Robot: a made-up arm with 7 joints. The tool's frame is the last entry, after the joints. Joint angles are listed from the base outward. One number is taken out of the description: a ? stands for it. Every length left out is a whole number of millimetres.
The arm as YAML. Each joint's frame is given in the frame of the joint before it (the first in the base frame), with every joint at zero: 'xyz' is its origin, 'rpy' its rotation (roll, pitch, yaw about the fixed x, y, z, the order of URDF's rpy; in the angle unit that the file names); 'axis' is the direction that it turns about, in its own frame. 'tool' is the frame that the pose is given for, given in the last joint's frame.
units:
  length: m
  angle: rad
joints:
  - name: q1
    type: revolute
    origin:
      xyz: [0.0, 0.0, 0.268]
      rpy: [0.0, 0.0, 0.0]
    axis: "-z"
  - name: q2
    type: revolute
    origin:
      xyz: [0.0, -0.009, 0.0]
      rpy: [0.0, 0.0, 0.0]
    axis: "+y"
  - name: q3
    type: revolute
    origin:
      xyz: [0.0, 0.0, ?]
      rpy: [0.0, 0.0, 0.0]
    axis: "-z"
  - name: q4
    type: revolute
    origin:
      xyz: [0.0, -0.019, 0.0]
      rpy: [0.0, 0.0, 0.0]
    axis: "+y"
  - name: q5
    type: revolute
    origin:
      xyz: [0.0, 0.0, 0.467]
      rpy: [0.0, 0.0, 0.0]
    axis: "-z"
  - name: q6
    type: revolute
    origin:
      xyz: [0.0, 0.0, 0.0]
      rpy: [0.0, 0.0, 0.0]
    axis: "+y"
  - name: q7
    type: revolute
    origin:
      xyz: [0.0, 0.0, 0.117]
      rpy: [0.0, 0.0, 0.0]
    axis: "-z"
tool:
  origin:
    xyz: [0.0, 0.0, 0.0]
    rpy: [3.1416, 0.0, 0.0]
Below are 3 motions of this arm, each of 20 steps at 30 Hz.
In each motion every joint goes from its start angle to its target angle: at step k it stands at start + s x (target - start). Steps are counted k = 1, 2, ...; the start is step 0. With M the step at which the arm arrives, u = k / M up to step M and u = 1 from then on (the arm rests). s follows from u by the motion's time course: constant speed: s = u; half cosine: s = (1 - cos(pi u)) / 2; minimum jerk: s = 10 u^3 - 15 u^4 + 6 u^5.
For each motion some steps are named. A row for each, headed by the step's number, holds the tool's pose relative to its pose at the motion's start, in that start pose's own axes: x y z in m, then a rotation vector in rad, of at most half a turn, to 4 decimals.
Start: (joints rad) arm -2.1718 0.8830 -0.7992 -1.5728 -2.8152 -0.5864 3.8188
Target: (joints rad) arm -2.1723 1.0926 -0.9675 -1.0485 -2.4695 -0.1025 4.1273
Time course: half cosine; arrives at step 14
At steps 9, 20:
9: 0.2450 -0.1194 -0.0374 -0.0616 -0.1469 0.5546
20: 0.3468 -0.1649 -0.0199 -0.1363 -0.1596 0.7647

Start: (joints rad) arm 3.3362 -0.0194 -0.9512 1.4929 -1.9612 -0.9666 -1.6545
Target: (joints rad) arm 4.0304 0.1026 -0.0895 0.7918 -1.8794 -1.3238 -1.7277
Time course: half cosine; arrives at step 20
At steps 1, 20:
1: 0.0042 -0.0029 -0.0030 -0.0092 -0.0054 -0.0060
20: 0.4820 -0.5994 0.1895 -1.4166 -1.1907 -0.6683

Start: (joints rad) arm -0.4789 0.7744 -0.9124 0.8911 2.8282 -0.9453 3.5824
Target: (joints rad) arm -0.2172 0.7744 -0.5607 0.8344 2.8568 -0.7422 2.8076
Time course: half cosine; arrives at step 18
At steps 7, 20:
7: 0.0023 0.0972 0.0790 0.2028 0.1210 -0.3044
20: 0.0423 0.2547 0.2837 0.5337 0.5069 -0.8760

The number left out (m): 0.46
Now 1 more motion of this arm.
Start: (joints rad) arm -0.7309 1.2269 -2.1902 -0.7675 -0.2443 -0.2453 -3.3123
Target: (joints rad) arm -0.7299 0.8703 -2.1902 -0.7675 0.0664 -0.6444 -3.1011
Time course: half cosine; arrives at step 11
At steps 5, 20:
5: -0.0847 0.0785 0.0554 0.0919 -0.0571 0.1109
20: -0.1744 0.1959 0.1492 0.2289 -0.1595 0.2244

